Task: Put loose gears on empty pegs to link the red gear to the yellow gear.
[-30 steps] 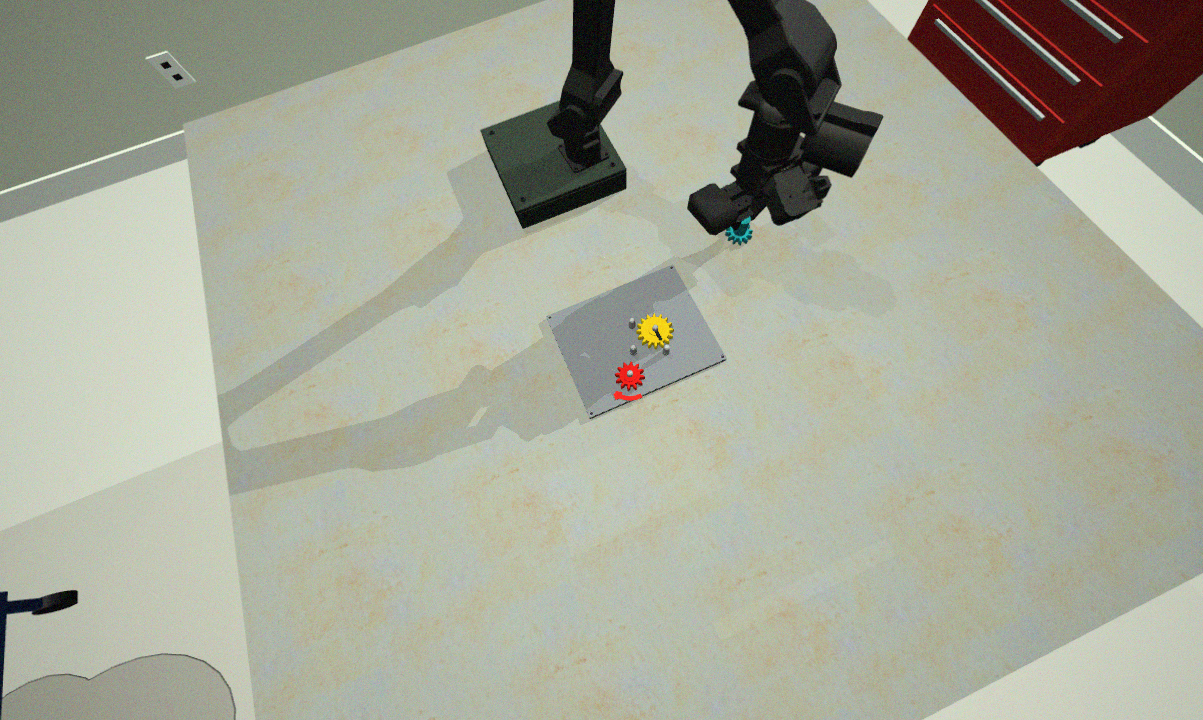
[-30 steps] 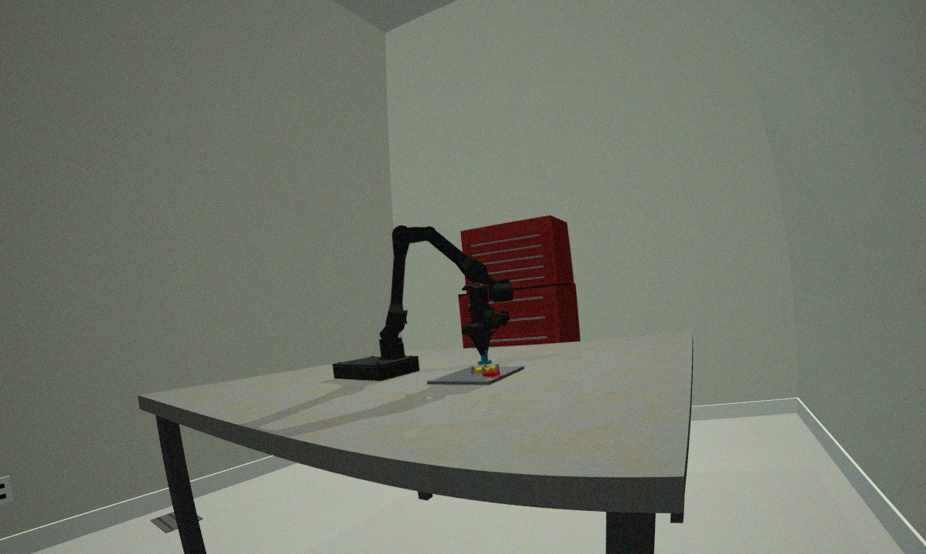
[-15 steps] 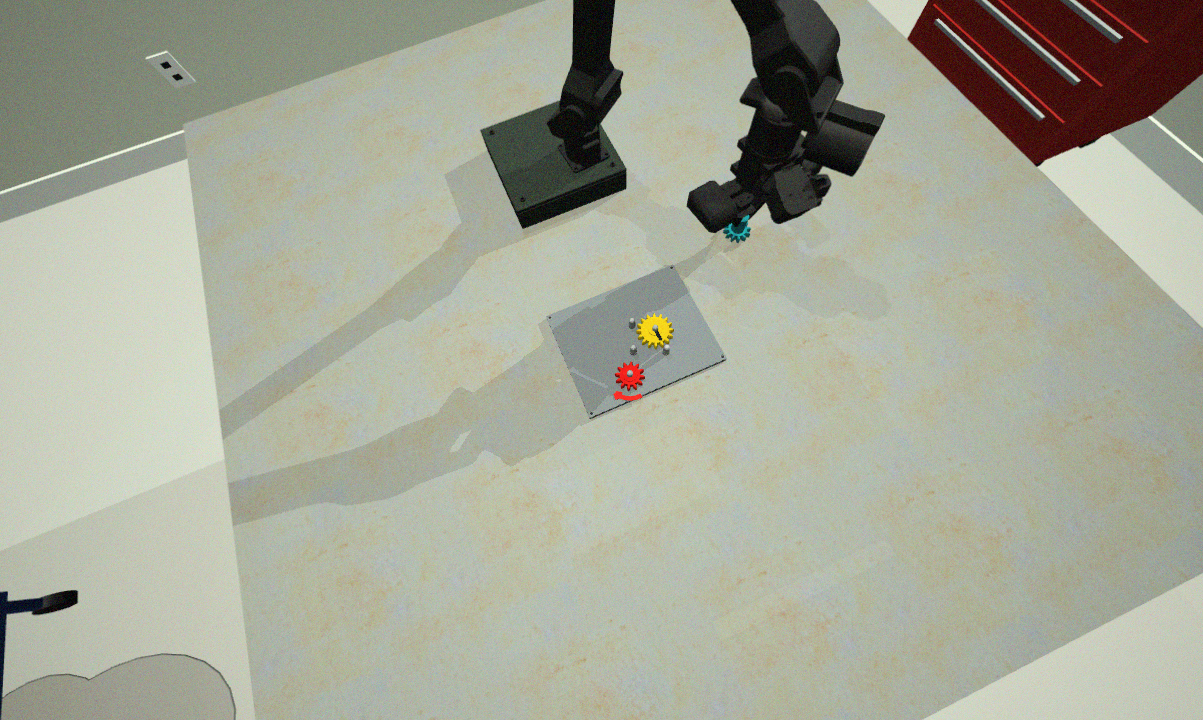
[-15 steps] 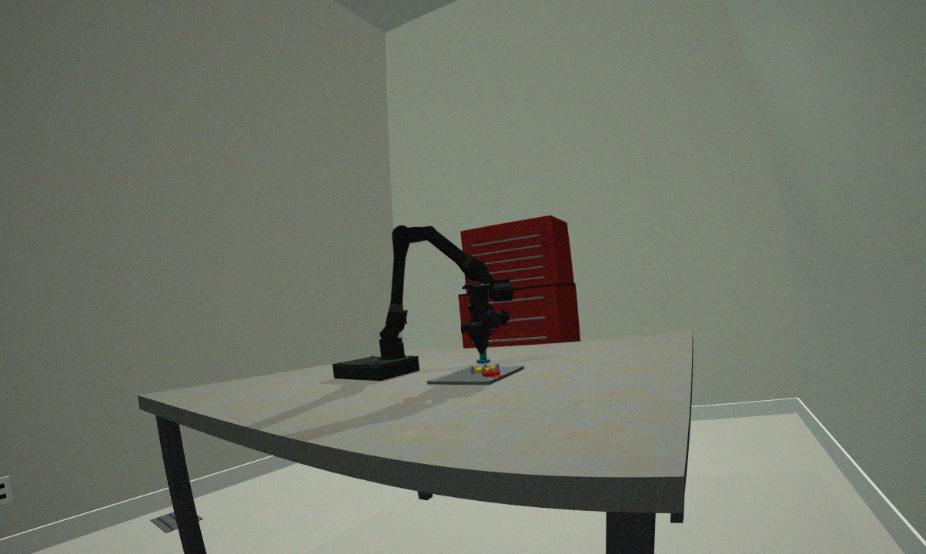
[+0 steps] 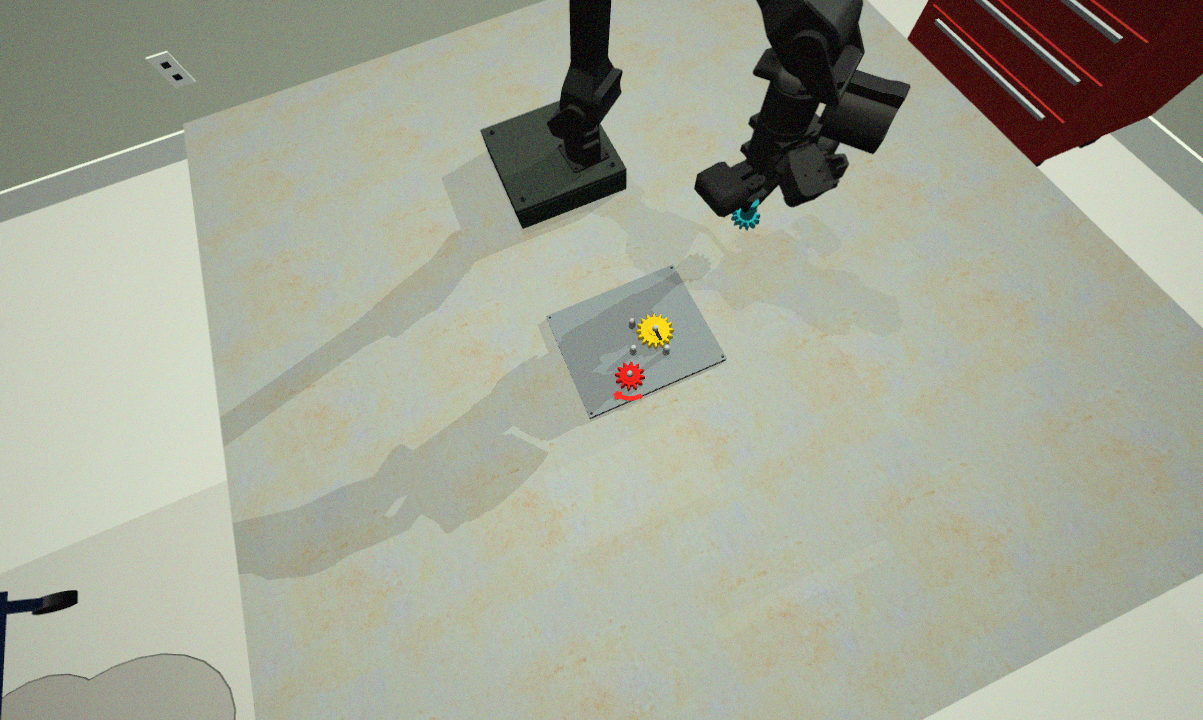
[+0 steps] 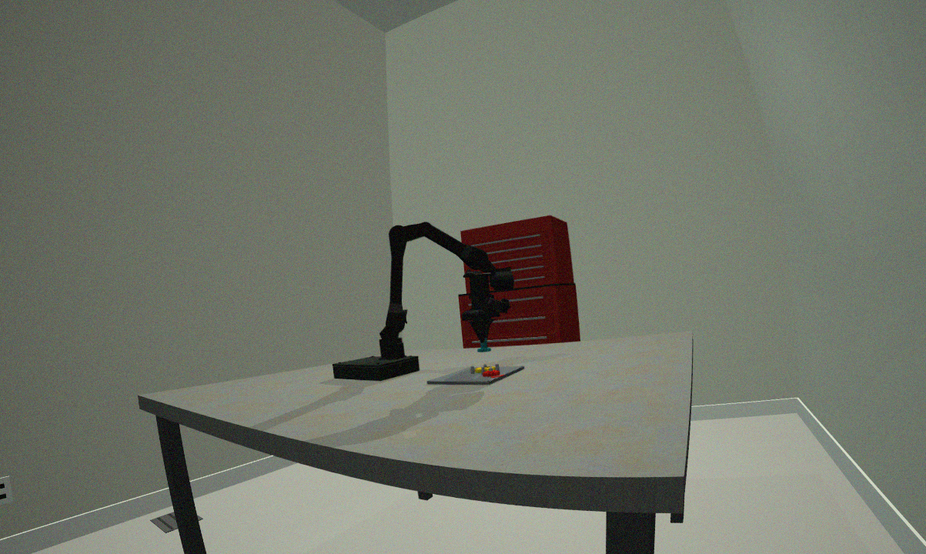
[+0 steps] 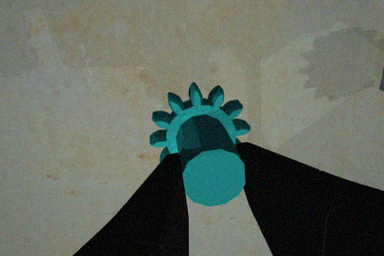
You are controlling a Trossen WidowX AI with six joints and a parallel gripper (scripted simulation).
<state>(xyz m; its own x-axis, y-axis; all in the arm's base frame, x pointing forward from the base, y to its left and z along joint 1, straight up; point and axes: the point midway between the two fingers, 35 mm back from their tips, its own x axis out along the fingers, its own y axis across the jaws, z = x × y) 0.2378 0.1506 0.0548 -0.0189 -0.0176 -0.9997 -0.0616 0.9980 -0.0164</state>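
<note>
The red gear lies 120 mm ahead of my gripper tip, 270 mm to the right of it and 50 mm below it. From my gripper tip the other things lie so: teal gear (10 mm below); then red arrow (140 mm ahead, 290 mm to the right, 60 mm below); then yellow gear (80 mm ahead, 200 mm to the right, 50 mm below).
</note>
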